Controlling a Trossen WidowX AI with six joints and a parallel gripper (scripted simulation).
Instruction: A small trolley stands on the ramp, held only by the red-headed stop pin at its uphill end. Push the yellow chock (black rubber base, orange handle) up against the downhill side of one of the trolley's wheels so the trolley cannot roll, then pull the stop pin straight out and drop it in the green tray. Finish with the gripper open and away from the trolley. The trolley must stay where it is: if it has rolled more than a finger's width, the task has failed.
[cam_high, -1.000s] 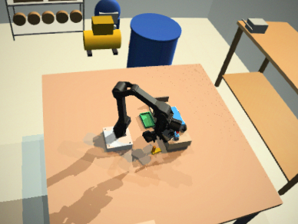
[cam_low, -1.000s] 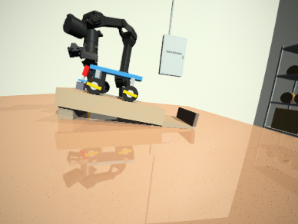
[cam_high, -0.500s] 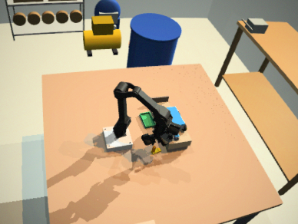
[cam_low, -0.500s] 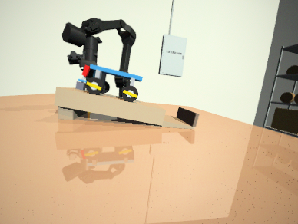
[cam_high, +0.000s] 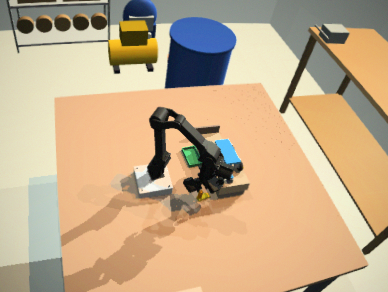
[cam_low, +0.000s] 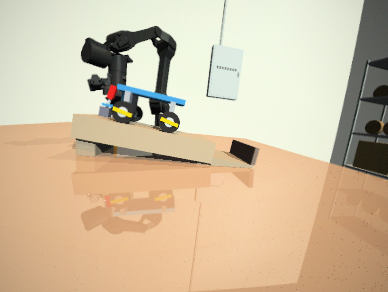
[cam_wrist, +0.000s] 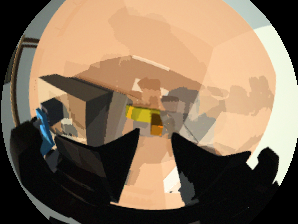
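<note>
The yellow chock is 20 mm ahead of my gripper tip and 50 mm below it. From my gripper tip the other things lie so: blue-decked trolley (180 mm ahead, 100 mm to the left, 40 mm above); red-headed stop pin (140 mm ahead, 60 mm above).
</note>
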